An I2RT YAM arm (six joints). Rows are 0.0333 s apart.
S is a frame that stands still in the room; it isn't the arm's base.
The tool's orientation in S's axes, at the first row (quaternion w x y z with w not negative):
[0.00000, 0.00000, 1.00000, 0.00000]
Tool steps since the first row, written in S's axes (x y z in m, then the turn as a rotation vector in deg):
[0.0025, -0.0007, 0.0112, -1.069, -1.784, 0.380]
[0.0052, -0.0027, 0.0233, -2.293, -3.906, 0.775]
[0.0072, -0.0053, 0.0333, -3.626, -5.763, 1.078]
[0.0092, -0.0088, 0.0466, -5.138, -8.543, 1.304]
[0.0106, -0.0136, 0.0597, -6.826, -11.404, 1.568]
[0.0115, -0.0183, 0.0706, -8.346, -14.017, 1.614]
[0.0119, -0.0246, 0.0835, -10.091, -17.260, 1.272]
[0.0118, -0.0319, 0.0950, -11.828, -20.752, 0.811]
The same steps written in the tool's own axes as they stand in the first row. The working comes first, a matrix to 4 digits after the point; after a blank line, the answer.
The tool's axes in the first row as the columns of a matrix, in S's axes (used below as rounded here):
[-1.0000, 0.0000, 0.0000]
[0.0000, 1.0000, 0.0000]
[0.0000, 0.0000, -1.0000]

[-0.0025, -0.0007, -0.0112, 1.069, -1.784, -0.380]
[-0.0052, -0.0027, -0.0233, 2.293, -3.906, -0.775]
[-0.0072, -0.0053, -0.0333, 3.626, -5.763, -1.078]
[-0.0092, -0.0088, -0.0466, 5.138, -8.543, -1.304]
[-0.0106, -0.0136, -0.0597, 6.826, -11.404, -1.568]
[-0.0115, -0.0183, -0.0706, 8.346, -14.017, -1.614]
[-0.0119, -0.0246, -0.0835, 10.091, -17.260, -1.272]
[-0.0118, -0.0319, -0.0950, 11.828, -20.752, -0.811]

